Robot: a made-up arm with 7 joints.
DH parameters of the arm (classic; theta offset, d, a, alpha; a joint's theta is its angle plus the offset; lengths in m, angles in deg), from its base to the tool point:
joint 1: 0 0.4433 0 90
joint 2: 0 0.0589 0 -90
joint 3: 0 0.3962 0.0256 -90
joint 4: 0 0.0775 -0.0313 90
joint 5: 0 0.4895 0 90
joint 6: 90 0.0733 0.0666 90
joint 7: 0 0.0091 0 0
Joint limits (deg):
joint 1: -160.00..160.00
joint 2: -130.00..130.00
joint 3: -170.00..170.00
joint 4: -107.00..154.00
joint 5: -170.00..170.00
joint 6: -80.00..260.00
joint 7: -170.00..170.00
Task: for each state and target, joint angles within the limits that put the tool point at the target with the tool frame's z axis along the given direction. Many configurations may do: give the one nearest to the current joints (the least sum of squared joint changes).
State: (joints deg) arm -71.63 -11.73 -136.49 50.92 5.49 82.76 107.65
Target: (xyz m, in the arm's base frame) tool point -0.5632 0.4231 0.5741 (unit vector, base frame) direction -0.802 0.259 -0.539
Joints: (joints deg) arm -71.51 33.32 -138.90 93.85 21.03 83.27 107.65
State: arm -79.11 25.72 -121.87 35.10 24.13 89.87 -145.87
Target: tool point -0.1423 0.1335 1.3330 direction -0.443 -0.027 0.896
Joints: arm -34.99 16.03 -129.40 -7.06 15.76 66.48 -145.87
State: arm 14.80 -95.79 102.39 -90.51 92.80 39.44 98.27
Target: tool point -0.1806 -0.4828 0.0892 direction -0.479 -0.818 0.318
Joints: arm -30.93 -124.25 122.27 -106.93 87.81 42.82 98.27
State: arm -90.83 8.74 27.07 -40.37 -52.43 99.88 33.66
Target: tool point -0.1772 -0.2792 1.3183 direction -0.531 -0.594 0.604
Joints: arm -120.70 -26.75 36.27 4.93 -64.97 65.49 33.66
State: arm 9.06 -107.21 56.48 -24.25 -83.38 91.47 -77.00
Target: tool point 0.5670 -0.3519 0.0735 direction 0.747 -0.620 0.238
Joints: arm 11.16 -130.00 101.53 -47.67 -75.48 137.65 -77.00
